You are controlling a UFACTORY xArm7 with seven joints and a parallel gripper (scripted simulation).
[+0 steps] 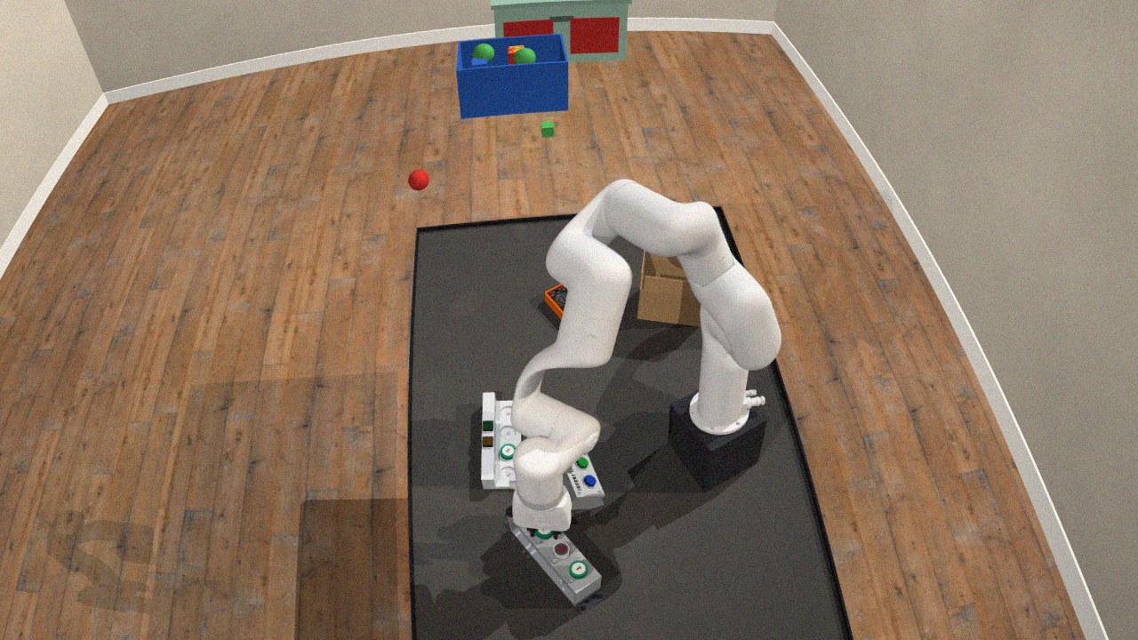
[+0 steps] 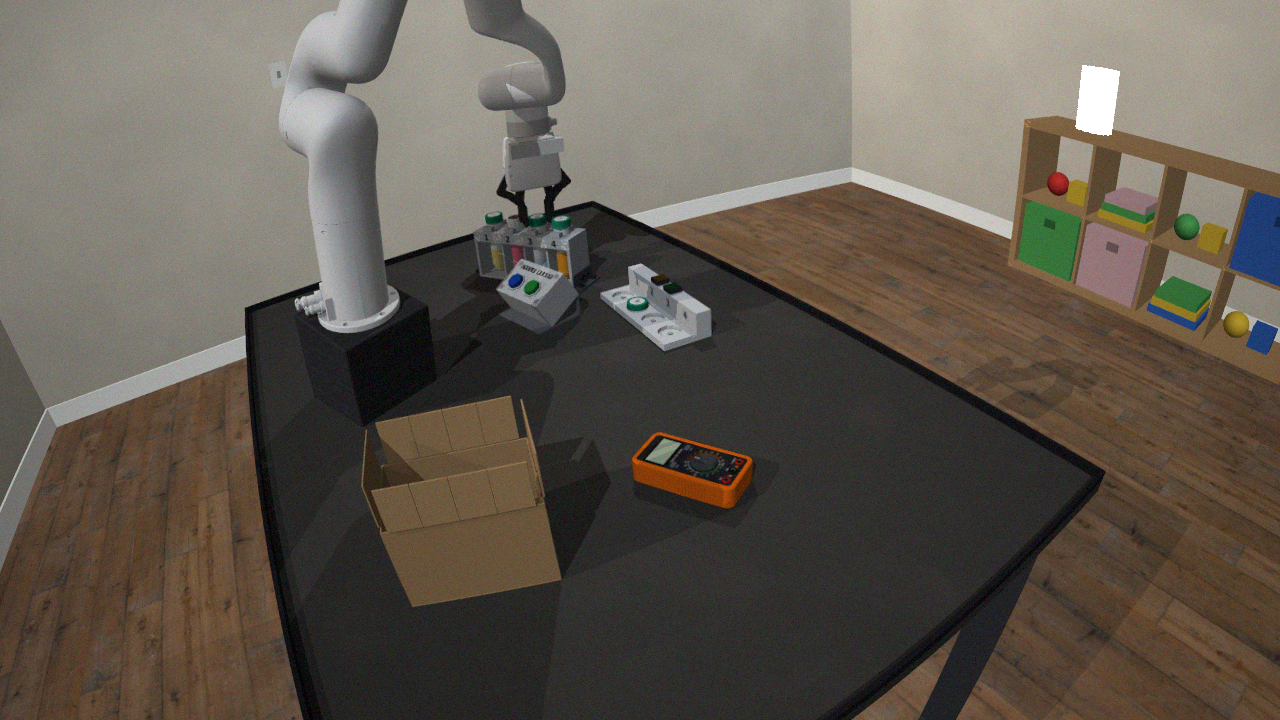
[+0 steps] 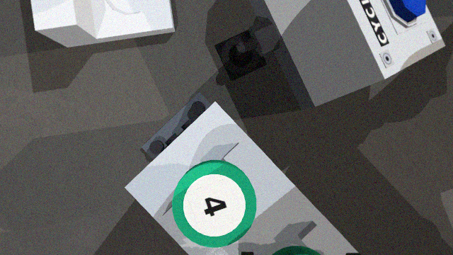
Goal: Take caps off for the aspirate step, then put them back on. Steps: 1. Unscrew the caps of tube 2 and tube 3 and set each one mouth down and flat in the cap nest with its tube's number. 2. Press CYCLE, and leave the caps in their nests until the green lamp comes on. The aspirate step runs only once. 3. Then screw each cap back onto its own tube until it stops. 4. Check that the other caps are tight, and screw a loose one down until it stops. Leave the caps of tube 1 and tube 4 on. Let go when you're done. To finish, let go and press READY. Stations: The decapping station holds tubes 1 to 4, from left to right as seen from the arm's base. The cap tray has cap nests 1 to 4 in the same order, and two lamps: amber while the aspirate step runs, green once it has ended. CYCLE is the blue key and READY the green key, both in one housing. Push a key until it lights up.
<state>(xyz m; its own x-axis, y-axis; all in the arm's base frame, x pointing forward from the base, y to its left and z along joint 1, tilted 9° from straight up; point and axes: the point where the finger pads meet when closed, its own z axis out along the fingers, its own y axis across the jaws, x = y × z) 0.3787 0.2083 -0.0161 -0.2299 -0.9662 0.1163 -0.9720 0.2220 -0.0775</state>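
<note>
Right now my hand is 30 mm short of the cap, 50 mm to the left of it and 10 mm above it. The rest, counted from my hand: blue key 100 mm behind, 120 mm to the right, 60 mm below; then green key 90 mm behind, 170 mm to the right, 60 mm below; then key housing 80 mm behind, 150 mm to the right, 80 mm below.
</note>
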